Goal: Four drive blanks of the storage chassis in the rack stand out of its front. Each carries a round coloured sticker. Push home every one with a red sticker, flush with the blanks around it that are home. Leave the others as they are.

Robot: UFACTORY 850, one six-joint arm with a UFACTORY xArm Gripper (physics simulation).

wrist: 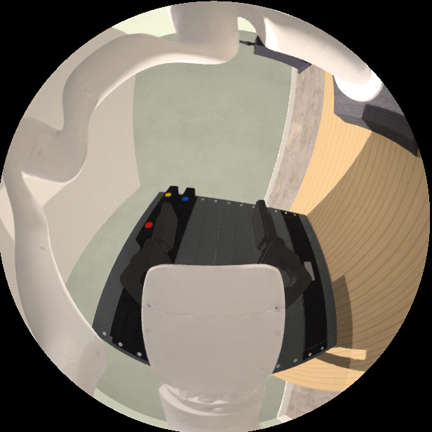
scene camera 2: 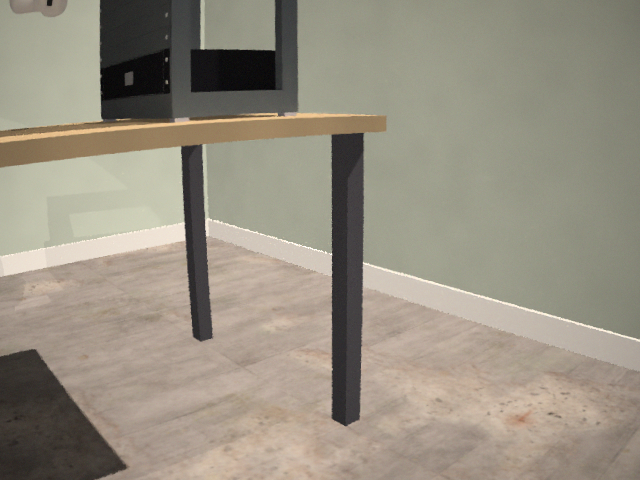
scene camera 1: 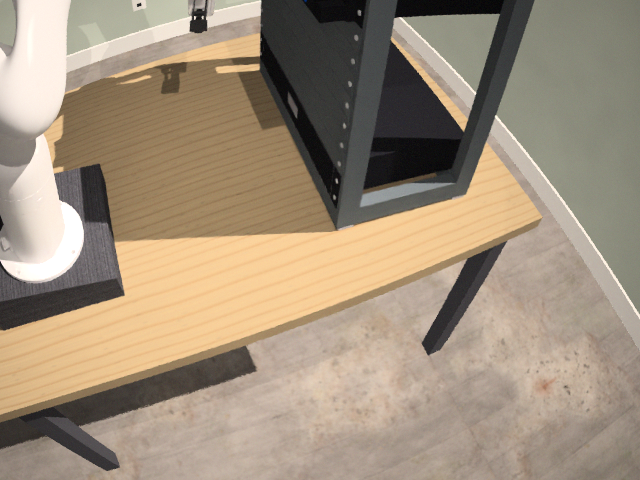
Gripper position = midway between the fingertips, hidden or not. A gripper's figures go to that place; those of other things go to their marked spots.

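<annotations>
My gripper [wrist: 213,208] is sitting 13 cm from the lens, and there's a rack [wrist: 117,320] that's 30 cm from the lens.
</annotations>
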